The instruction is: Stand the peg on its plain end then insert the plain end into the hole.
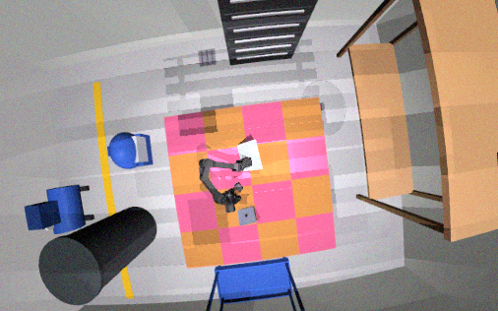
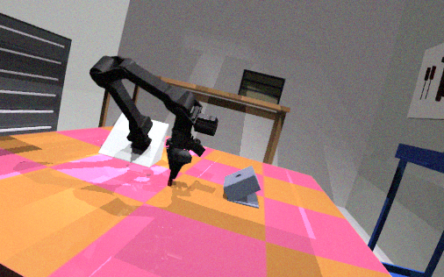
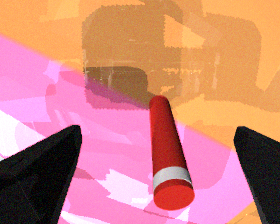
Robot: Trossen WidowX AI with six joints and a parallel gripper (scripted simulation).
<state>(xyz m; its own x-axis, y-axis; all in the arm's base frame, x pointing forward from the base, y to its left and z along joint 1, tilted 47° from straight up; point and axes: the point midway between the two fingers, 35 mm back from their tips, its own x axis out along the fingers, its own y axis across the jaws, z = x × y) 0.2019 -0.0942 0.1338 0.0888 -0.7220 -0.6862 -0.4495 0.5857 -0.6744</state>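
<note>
Right now the red peg is 20 mm above my gripper tip. Also, from my gripper tip: grey sloped panel (220 mm ahead, 80 mm to the left, 10 mm above).
</note>
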